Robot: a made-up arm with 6 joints.
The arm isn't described. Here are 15 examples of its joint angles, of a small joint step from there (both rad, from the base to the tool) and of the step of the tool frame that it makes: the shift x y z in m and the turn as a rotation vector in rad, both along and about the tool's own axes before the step.
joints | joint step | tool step
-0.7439 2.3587 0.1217 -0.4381 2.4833 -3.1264 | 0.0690 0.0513 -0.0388 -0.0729 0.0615 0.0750 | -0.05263 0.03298 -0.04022 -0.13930 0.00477 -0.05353
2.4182 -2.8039 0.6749 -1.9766 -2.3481 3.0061 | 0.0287 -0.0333 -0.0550 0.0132 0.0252 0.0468 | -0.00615 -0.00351 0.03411 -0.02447 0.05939 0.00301
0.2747 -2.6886 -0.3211 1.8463 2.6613 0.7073 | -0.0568 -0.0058 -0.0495 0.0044 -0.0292 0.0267 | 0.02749 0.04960 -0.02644 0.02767 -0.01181 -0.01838
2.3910 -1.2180 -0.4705 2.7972 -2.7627 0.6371 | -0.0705 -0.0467 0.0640 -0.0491 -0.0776 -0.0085 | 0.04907 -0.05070 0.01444 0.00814 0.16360 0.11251
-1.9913 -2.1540 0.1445 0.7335 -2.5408 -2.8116 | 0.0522 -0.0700 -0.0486 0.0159 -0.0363 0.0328 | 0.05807 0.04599 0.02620 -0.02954 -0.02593 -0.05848
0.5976 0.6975 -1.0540 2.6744 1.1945 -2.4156 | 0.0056 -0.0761 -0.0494 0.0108 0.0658 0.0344 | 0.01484 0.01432 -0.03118 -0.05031 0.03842 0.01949
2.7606 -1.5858 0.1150 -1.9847 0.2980 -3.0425 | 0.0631 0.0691 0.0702 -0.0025 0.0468 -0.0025 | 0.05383 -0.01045 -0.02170 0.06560 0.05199 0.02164
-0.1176 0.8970 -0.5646 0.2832 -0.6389 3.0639 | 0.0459 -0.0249 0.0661 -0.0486 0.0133 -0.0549 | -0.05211 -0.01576 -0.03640 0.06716 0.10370 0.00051
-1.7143 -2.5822 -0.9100 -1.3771 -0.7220 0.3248 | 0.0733 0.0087 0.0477 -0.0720 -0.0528 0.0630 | -0.00282 0.01937 0.02457 0.01790 -0.00839 0.13099
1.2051 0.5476 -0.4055 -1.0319 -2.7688 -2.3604 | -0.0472 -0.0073 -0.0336 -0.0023 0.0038 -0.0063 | 0.00599 0.01489 0.03624 -0.01869 0.04382 -0.02542
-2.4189 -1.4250 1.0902 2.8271 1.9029 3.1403 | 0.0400 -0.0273 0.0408 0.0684 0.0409 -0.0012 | -0.06249 -0.02839 -0.03054 0.02935 -0.03380 -0.03862
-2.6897 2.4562 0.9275 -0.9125 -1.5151 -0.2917 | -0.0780 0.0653 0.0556 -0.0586 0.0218 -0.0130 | 0.02544 -0.04364 0.03554 0.03160 0.02225 0.13504
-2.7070 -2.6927 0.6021 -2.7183 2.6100 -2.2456 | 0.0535 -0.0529 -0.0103 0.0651 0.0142 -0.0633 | 0.01121 -0.02645 -0.06594 0.16075 -0.01575 0.01231
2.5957 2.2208 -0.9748 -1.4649 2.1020 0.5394 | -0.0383 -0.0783 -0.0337 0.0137 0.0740 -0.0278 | 0.00555 -0.01927 0.01153 0.07680 -0.02862 -0.03231
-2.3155 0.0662 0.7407 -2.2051 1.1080 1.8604 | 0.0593 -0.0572 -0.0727 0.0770 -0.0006 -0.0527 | -0.04183 -0.01575 -0.01370 -0.00019 -0.02594 0.02457
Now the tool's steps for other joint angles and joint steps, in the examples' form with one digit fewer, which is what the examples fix.
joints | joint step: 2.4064 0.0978 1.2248 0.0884 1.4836 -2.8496 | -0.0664 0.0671 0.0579 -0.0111 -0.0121 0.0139
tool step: -0.0410 0.0190 0.0184 -0.0462 -0.0091 -0.0509
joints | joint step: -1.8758 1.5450 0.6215 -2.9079 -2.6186 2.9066 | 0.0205 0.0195 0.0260 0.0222 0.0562 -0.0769
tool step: -0.0094 0.0216 -0.0058 0.1152 0.0482 -0.0018
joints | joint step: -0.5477 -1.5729 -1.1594 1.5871 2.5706 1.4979 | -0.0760 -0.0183 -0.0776 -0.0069 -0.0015 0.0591
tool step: -0.0020 0.0084 0.0536 -0.0084 0.0420 0.0694
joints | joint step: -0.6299 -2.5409 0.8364 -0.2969 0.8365 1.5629 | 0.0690 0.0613 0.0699 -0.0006 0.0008 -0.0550
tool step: 0.0102 0.0079 -0.0793 -0.0013 0.0285 -0.0297
